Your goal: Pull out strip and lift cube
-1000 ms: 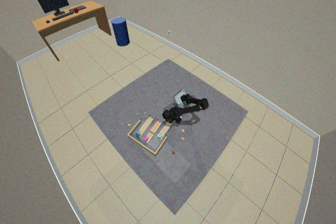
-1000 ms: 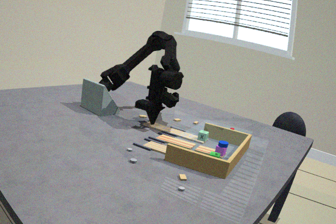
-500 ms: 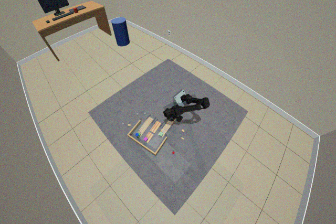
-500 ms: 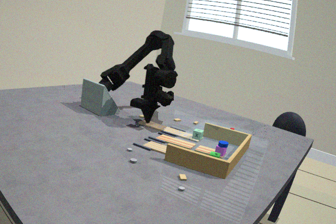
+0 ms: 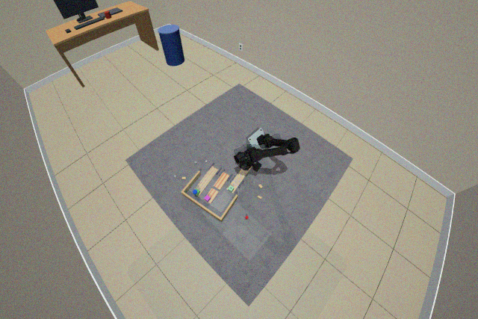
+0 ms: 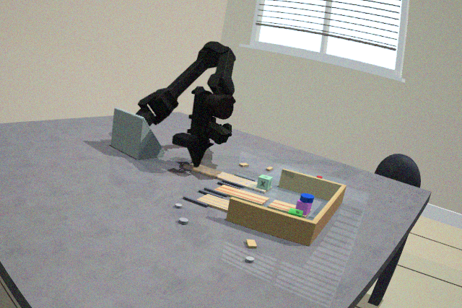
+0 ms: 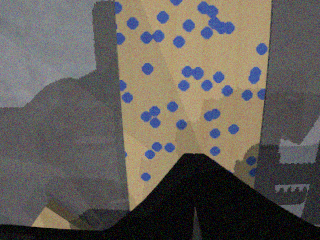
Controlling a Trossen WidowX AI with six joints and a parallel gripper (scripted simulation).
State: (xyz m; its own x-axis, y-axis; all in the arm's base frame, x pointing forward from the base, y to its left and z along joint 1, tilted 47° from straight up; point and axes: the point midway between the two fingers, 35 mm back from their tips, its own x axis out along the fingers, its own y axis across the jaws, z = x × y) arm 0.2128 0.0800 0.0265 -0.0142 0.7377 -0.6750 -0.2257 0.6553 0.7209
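Right now my gripper tip is 10 cm short of the strip and 2 cm to the right of it.
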